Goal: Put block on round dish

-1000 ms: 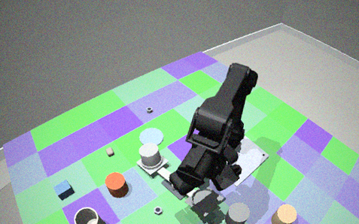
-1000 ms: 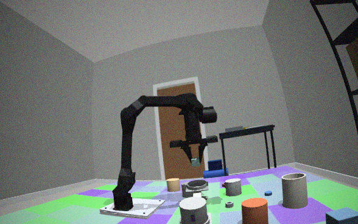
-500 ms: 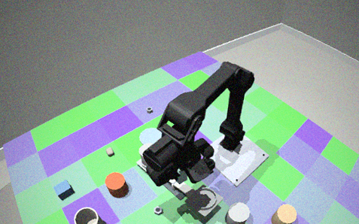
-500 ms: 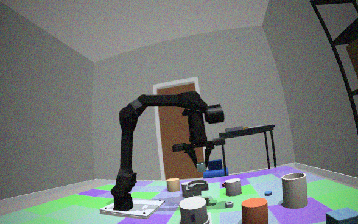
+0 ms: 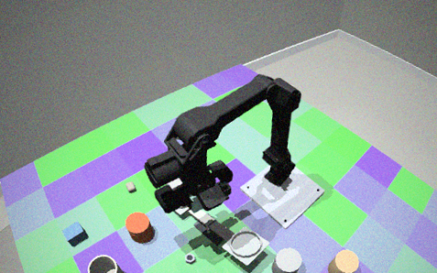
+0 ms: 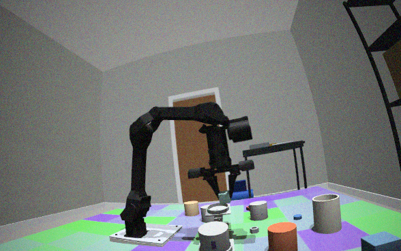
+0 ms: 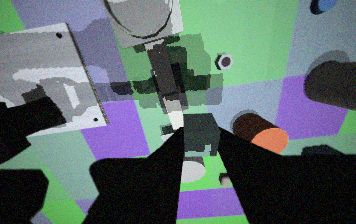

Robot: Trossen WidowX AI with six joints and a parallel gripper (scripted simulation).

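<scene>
Right now my gripper tip is 13 cm to the left of the grey cup, 8 cm above it and 4 cm past it. The rest, counted from my gripper tip: orange cylinder (14 cm ahead, 11 cm to the right, 10 cm below); then pale blue round dish (21 cm to the right, 14 cm below, 13 cm behind); then pale teal block (right at my gripper tip).
</scene>
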